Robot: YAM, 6 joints.
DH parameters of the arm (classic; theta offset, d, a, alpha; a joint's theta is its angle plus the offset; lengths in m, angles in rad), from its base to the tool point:
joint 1: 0 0.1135 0.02 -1.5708
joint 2: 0 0 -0.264 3.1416
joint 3: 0.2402 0 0.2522 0
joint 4: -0.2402 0 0.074 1.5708
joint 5: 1.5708 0 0 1.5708
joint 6: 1.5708 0.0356 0 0
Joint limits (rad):
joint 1: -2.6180..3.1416
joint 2: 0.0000..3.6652
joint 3: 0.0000..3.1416
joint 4: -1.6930..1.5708
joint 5: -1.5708..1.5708
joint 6: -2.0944..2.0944
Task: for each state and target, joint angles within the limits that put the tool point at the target. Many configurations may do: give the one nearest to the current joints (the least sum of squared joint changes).
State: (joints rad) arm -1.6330 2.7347 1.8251 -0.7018 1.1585 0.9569
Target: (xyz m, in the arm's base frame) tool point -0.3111 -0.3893 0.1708
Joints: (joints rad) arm -2.1784 2.3856 1.9654 -0.7106 1.1988 0.9569
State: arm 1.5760 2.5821 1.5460 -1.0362 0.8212 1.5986
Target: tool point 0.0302 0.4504 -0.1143
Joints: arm 1.5589 2.9710 1.9701 -0.6920 0.7726 1.5986
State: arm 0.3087 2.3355 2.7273 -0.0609 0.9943 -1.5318
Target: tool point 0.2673 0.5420 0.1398
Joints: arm 1.1608 2.7896 2.4593 -0.1306 0.9573 -1.5318
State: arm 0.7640 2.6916 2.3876 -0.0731 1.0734 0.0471
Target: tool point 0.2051 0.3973 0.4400
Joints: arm 1.1687 1.9917 2.1520 -0.3085 1.2048 0.0471
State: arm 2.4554 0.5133 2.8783 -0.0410 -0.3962 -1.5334
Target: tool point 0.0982 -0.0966 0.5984
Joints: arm 2.4706 0.6182 1.9967 -0.5285 -0.4227 -1.5334
